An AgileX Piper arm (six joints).
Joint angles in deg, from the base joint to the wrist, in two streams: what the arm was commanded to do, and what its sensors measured. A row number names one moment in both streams.
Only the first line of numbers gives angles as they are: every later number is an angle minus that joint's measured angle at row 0.
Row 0, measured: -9.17 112.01 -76.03 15.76 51.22 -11.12
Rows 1 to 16, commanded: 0.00 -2.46 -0.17 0.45 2.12 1.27; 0.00 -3.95 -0.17 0.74 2.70 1.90; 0.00 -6.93 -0.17 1.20 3.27 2.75; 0.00 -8.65 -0.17 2.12 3.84 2.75; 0.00 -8.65 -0.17 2.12 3.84 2.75; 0.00 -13.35 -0.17 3.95 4.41 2.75; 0.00 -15.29 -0.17 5.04 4.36 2.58; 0.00 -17.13 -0.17 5.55 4.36 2.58; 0.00 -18.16 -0.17 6.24 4.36 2.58; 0.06 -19.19 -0.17 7.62 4.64 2.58; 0.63 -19.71 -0.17 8.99 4.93 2.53; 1.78 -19.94 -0.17 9.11 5.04 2.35; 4.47 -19.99 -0.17 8.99 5.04 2.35; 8.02 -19.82 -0.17 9.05 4.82 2.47; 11.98 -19.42 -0.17 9.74 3.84 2.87; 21.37 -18.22 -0.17 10.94 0.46 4.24
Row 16, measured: 16.05 -19.13 0.00 9.39 2.92 3.27
